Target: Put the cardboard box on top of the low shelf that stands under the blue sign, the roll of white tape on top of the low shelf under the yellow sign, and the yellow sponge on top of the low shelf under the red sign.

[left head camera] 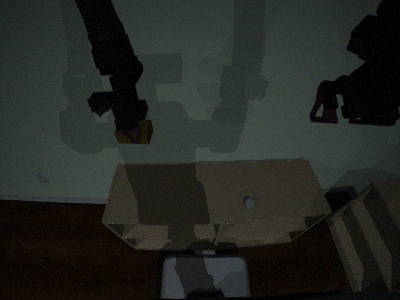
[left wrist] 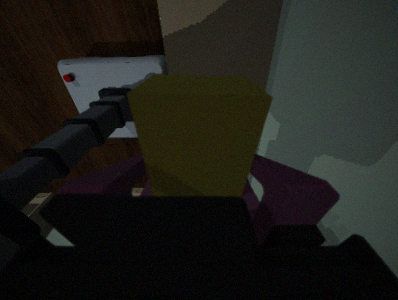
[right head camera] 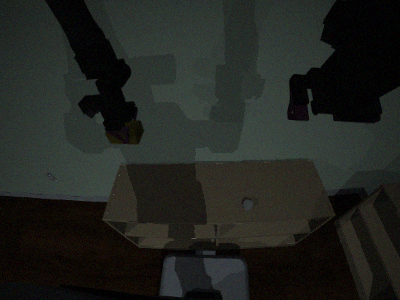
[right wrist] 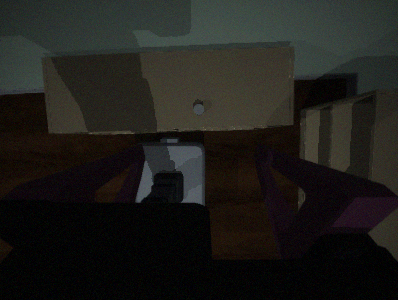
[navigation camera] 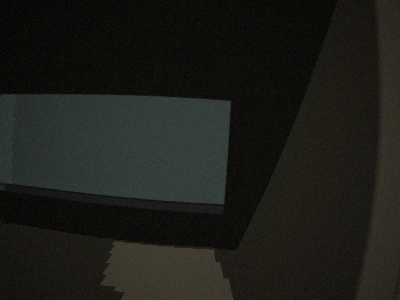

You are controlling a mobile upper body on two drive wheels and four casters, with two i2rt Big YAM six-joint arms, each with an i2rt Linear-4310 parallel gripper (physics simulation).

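Places are measured from the left arm's base along level axes (x ahead, y left, z up), in centimetres.
Pixels of known places: left gripper, fingertip midpoint: (left head camera: 138,136) (left wrist: 198,150) (right head camera: 129,136); right gripper, fingertip midpoint: (left head camera: 330,119) (right head camera: 311,116) (right wrist: 199,150).
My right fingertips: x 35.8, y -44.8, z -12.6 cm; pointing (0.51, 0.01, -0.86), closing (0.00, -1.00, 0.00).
Behind a point stands the place of what it marks.
My left gripper (left head camera: 132,131) @(y 0.2, x 50.2, z -31.6 cm) (right head camera: 122,132) @(y 0.2, x 50.2, z -31.6 cm) is shut on the yellow sponge (left head camera: 144,132) @(y -3.1, x 47.5, z -27.6 cm) (right head camera: 134,133) @(y -3.6, x 47.5, z -27.8 cm) (left wrist: 200,140) @(y 3.8, x 50.3, z -27.4 cm) and holds it in the air, behind the low shelf in the picture. The roll of white tape (left head camera: 249,203) @(y -44.0, x 49.3, z -77.6 cm) (right head camera: 247,203) @(y -43.9, x 49.9, z -77.6 cm) (right wrist: 198,108) @(y -44.1, x 50.0, z -77.6 cm) stands on top of the low shelf (left head camera: 280,180) @(y -65.4, x 64.1, z -80.0 cm) (right head camera: 285,180) @(y -67.7, x 64.7, z -80.0 cm) (right wrist: 245,85) @(y -66.6, x 61.3, z -80.0 cm), right of its middle. My right gripper (left head camera: 340,120) @(y -44.8, x 35.8, z -12.6 cm) (right wrist: 199,150) @(y -44.8, x 35.8, z -12.6 cm) is open and empty, raised away from the tape, at the upper right of the head views. The cardboard box and the coloured signs do not show in these views.
A second shelf (left head camera: 350,240) @(y -141.1, x 37.0, z -133.1 cm) (right head camera: 360,245) @(y -142.0, x 36.8, z -133.1 cm) (right wrist: 385,130) @(y -137.0, x 40.1, z -80.0 cm) stands at an angle at the right, close to the low shelf's end. My robot's pale base (left head camera: 232,275) @(y -38.4, x 19.1, z -115.0 cm) (right head camera: 232,275) @(y -39.0, x 20.0, z -115.0 cm) (left wrist: 95,75) @(y -4.7, x -9.6, z -115.0 cm) is in front of the low shelf. A wall (left head camera: 30,125) @(y 76.5, x 76.5, z -47.5 cm) (navigation camera: 125,145) @(y -3.8, x 80.2, z -119.5 cm) rises behind it.
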